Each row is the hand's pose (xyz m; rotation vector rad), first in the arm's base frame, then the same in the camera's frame.
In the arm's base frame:
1: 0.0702 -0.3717 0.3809 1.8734 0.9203 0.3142
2: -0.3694 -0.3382 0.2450 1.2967 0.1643 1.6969
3: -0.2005 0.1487 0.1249 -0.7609 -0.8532 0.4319
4: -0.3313 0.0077 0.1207 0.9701 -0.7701 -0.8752
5: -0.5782 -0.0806 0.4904 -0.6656 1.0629 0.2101
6: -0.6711 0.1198 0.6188 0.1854 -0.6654 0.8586
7: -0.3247 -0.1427 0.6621 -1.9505 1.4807 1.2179
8: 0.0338 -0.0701 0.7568 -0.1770 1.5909 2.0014
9: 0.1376 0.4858 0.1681 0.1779 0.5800 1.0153
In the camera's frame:
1: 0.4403 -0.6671 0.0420 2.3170 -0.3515 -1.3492
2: 0.4989 -0.2261 0.1642 1.4586 -0.4650 -0.1254
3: 0.8836 -0.2716 -0.1963 -0.7890 0.5305 -0.7199
4: 0.7728 -0.1690 -0.0772 -0.0958 -0.6647 -2.4857
5: 0.8540 -0.1779 0.3686 0.5830 1.9801 -0.8537
6: 1.0980 -0.1625 0.4427 0.0904 -0.0099 -0.7683
7: 0.8114 -0.4869 0.3845 0.2063 2.2629 1.1132
8: 0.8511 -0.8321 0.2360 1.5497 1.1299 0.8549
9: 1.1553 -0.5567 -0.4697 1.0156 0.7912 -0.5832

